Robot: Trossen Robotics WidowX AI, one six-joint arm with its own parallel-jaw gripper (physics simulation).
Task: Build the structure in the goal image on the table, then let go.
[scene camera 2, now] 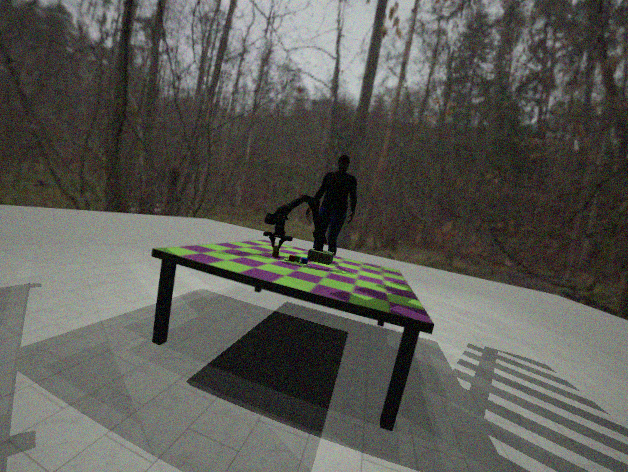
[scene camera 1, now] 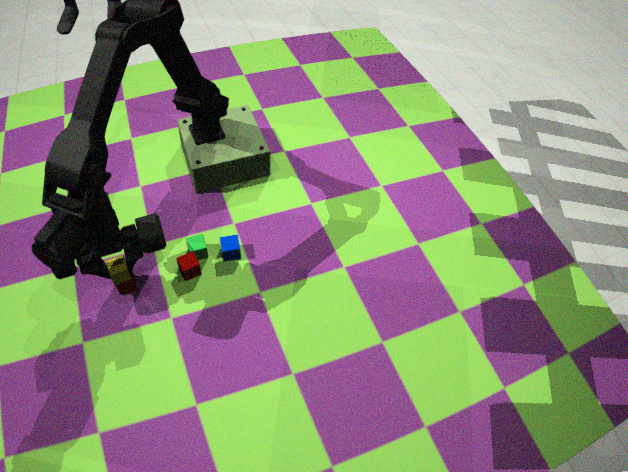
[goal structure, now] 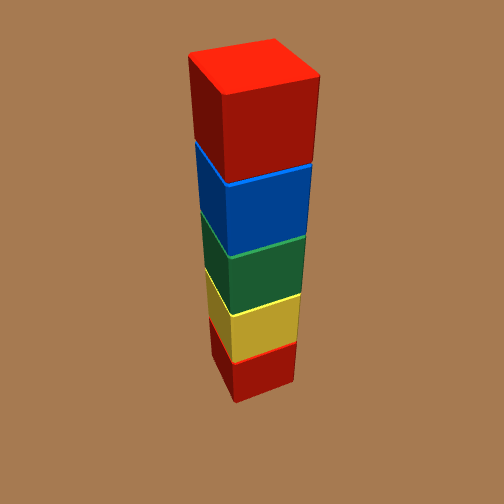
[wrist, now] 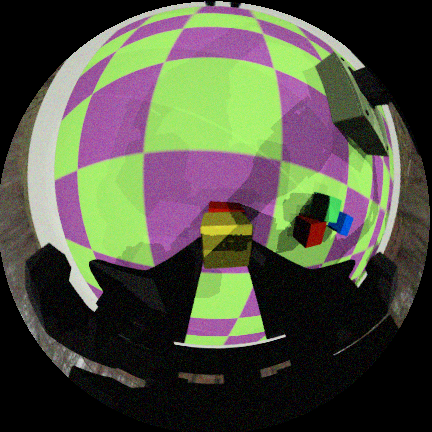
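Pixels of known places: gripper, fingertip midpoint: (scene camera 2: 275, 249) (scene camera 1: 120, 273) (wrist: 224, 242); arm's base at its link origin: (scene camera 2: 318, 250) (scene camera 1: 206, 131).
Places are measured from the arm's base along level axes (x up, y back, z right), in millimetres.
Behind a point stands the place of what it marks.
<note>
My gripper (scene camera 1: 118, 267) @(x -22, y -267, z 242 mm) (scene camera 2: 275, 248) @(x -22, y -267, z 242 mm) (wrist: 224, 242) @(x -22, y -267, z 242 mm) is shut on a yellow cube (scene camera 1: 120, 274) @(x -11, y -277, z 241 mm) (wrist: 226, 252) @(x -3, y -263, z 243 mm). The yellow cube is right above a red cube (scene camera 1: 126, 286) @(x -51, y -277, z 240 mm) (wrist: 225, 206) @(x -49, y -244, z 240 mm) on the table; they look touching or nearly so, and I cannot tell which. In the wrist view the yellow cube hides most of that red cube. A second red cube (scene camera 1: 189, 265) @(x -40, y -284, z 121 mm) (wrist: 311, 232) @(x -39, y -270, z 133 mm) stands to the right in scene camera 1. A green cube (scene camera 1: 196, 245) @(x -39, y -247, z 97 mm) (wrist: 334, 209) @(x -40, y -239, z 94 mm) is just behind it, and a blue cube (scene camera 1: 229, 247) @(x -40, y -273, z 43 mm) (wrist: 343, 223) @(x -40, y -260, z 54 mm) stands right of the green one.
The checkered table (scene camera 1: 335, 314) @(x -73, y -452, z -85 mm) (scene camera 2: 309, 277) @(x -72, y -610, z -69 mm) (wrist: 215, 100) @(x -72, y -122, z 250 mm) is green and purple. The arm's grey base block (scene camera 1: 233, 175) @(x -46, y -101, z -24 mm) (scene camera 2: 320, 257) @(x -36, y -101, z -37 mm) (wrist: 336, 95) @(x -46, y -45, z 55 mm) stands behind the cubes in scene camera 1. A person (scene camera 2: 339, 195) stands beyond the table. Shadows lie across the table.
</note>
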